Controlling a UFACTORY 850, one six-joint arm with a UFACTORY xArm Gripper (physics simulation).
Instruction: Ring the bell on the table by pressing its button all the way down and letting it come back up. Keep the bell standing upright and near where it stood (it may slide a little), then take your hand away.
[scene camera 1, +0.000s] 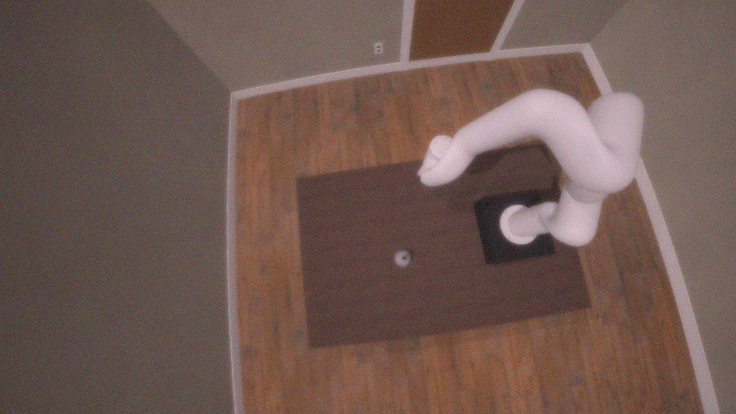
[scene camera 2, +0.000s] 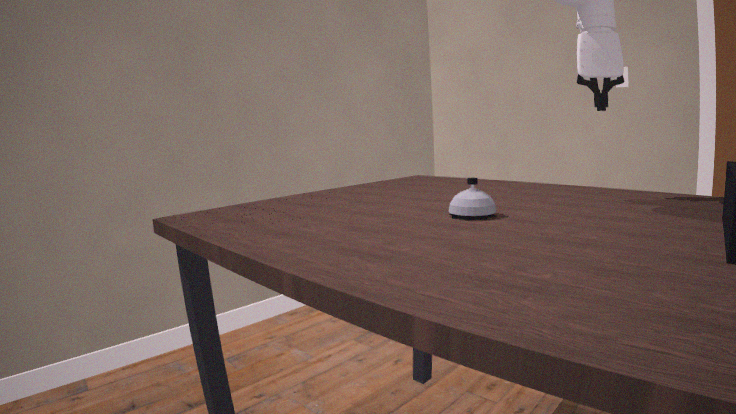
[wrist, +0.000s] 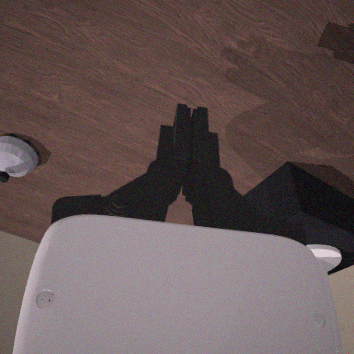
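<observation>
There is a bell here in the pictures, and my gripper is in them too. My gripper can also be seen in the wrist view.
</observation>
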